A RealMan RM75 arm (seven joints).
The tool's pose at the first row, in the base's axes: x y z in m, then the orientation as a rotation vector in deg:
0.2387 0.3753 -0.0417 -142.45 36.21 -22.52
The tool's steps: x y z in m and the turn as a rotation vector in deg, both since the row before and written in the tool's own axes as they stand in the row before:
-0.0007 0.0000 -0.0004 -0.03 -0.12 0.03
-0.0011 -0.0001 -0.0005 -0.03 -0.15 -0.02
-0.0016 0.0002 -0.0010 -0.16 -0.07 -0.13
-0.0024 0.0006 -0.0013 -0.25 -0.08 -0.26
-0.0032 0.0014 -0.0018 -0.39 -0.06 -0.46
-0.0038 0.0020 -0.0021 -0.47 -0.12 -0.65
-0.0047 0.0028 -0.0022 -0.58 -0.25 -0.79
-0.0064 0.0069 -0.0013 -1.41 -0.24 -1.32
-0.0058 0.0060 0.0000 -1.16 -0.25 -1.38
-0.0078 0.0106 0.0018 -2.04 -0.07 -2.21
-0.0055 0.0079 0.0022 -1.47 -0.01 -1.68
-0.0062 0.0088 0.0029 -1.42 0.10 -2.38
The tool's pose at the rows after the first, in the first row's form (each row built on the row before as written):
0.2379 0.3755 -0.0415 -142.47 36.21 -22.35
0.2368 0.3759 -0.0412 -142.51 36.14 -22.16
0.2350 0.3761 -0.0407 -142.72 36.01 -22.08
0.2322 0.3763 -0.0403 -143.07 35.74 -22.02
0.2283 0.3761 -0.0401 -143.63 35.28 -22.03
0.2235 0.3756 -0.0400 -144.34 34.59 -22.01
0.2177 0.3748 -0.0404 -145.21 33.71 -21.85
0.2094 0.3719 -0.0440 -147.07 32.43 -21.72
0.2024 0.3697 -0.0480 -148.70 30.97 -21.64
0.1929 0.3651 -0.0560 -151.45 28.75 -21.91
0.1865 0.3614 -0.0625 -153.44 27.01 -22.18
0.1795 0.3571 -0.0700 -155.58 24.31 -22.81

